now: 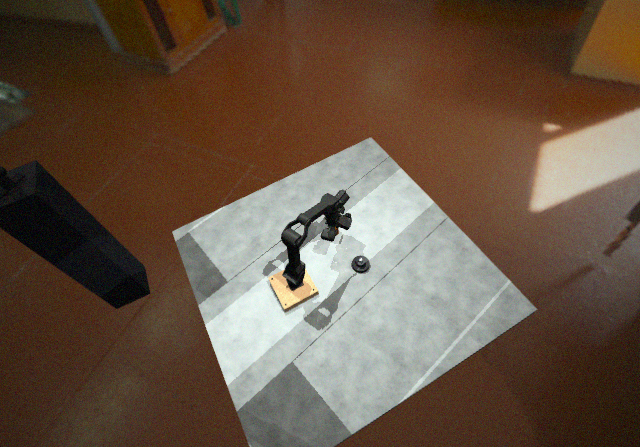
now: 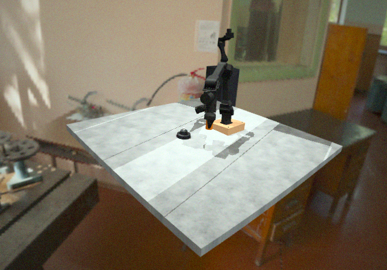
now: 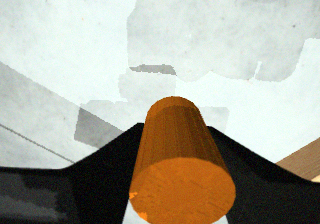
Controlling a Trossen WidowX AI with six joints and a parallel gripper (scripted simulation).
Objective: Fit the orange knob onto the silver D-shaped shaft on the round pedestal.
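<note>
Right now my gripper tip is 5 cm short of the dark round pedestal, 17 cm to the left of it and 8 cm above it. From my gripper tip the other things lie so: orange knob (3 cm above).
</note>
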